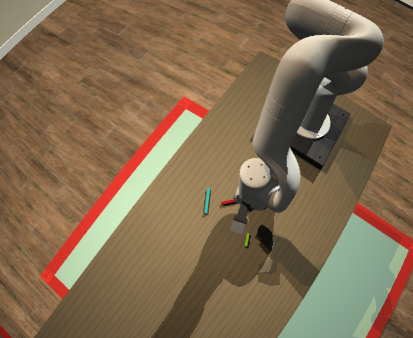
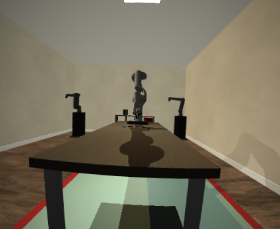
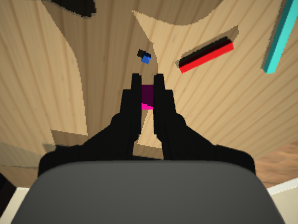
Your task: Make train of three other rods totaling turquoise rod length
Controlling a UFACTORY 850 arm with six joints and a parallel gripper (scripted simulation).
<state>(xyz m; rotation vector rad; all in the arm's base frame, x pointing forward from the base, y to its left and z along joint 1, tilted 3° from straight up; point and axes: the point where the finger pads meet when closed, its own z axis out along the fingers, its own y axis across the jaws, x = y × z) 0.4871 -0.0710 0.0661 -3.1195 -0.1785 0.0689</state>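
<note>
Right now my hand is 3 cm past the blue rod and 12 cm above it. The rest, counted from my hand: red rod (2 cm behind, 8 cm to the right, 12 cm below); lime rod (9 cm ahead, 5 cm to the left, 12 cm below); magenta rod (1 cm behind, 2 cm below).
</note>
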